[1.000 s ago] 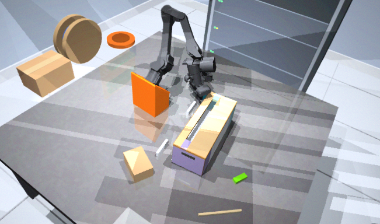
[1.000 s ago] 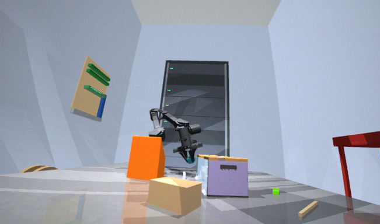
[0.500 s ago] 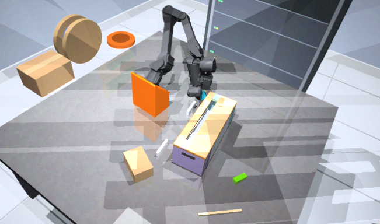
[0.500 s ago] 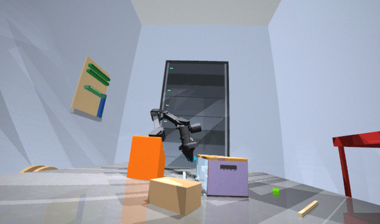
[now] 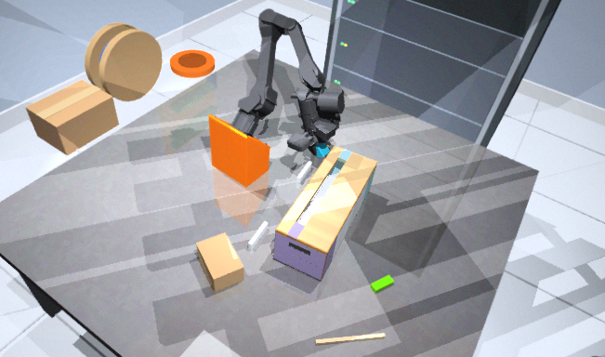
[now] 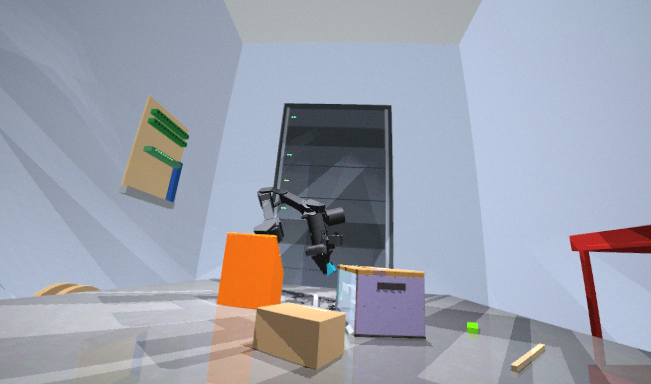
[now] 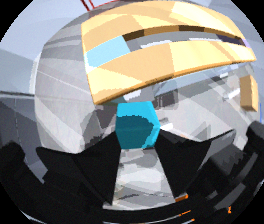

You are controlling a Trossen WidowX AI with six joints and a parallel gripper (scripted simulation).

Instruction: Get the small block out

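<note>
Now: the teal block 1 cm ahead of my gripper tip and 1 cm above it. Also, from my gripper tip: wooden stick 40 cm to the right, 40 cm ahead, 10 cm below; long box 15 cm to the right, 11 cm ahead, 4 cm below.
</note>
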